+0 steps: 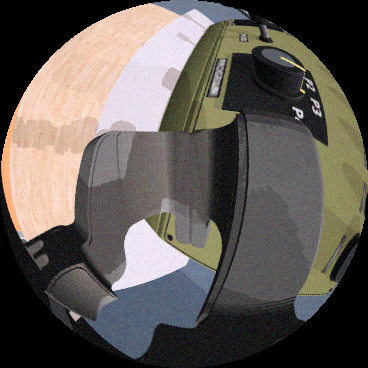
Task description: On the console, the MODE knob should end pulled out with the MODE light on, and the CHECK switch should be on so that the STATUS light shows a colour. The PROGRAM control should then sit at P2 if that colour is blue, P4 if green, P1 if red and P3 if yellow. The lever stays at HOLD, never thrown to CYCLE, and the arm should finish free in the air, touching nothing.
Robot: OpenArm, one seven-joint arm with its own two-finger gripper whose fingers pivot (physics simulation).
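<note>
The olive console (pixel 334 200) fills the right side. Its black PROGRAM knob (pixel 277 72) stands at the upper right on a black panel, with P2 and P3 readable and another P label partly covered by the finger. The knob's yellow line runs down its side and ends near P2. A small dark post (pixel 265 34) stands beyond it, near a small label plate; whether it is the MODE knob is unclear. My gripper (pixel 197 190) is shut and empty, its tips over the console's near corner. Contact with the surface cannot be judged. The MODE and STATUS lights, CHECK switch and lever are not identifiable.
A dark round part (pixel 348 260) and a thin slot (pixel 335 254) show at the console's right edge. A white surface (pixel 135 85) lies beside the console, with a light wood surface (pixel 55 95) farther left and a blue-grey area (pixel 155 305) below.
</note>
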